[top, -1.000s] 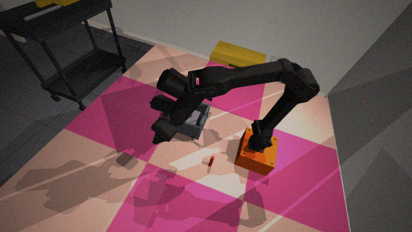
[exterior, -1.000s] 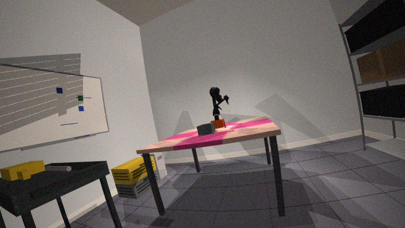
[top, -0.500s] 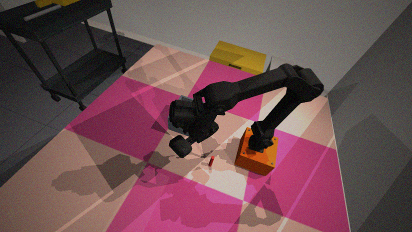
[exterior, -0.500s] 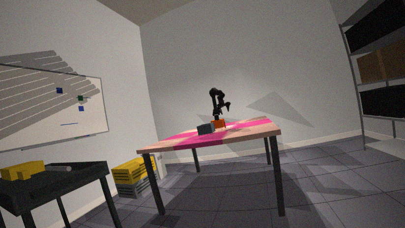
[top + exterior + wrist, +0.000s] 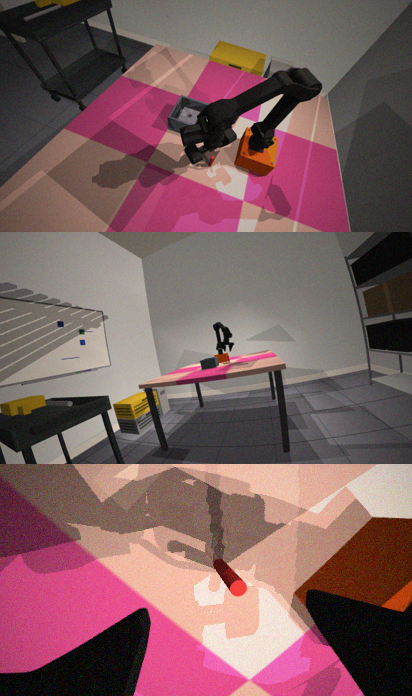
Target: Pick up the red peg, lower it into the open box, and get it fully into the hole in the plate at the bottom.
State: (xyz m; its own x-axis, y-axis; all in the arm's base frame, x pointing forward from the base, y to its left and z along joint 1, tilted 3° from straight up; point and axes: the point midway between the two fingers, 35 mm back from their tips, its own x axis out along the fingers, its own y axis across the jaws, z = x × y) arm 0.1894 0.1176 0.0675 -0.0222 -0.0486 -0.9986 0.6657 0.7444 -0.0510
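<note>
Now: the red peg 2 cm behind my gripper tip, 1 cm to the right of it and 9 cm below it. Also, from my gripper tip: light grey plate (14 cm ahead, 20 cm to the right, 8 cm below); grey box (14 cm ahead, 20 cm to the right, 10 cm below).
</note>
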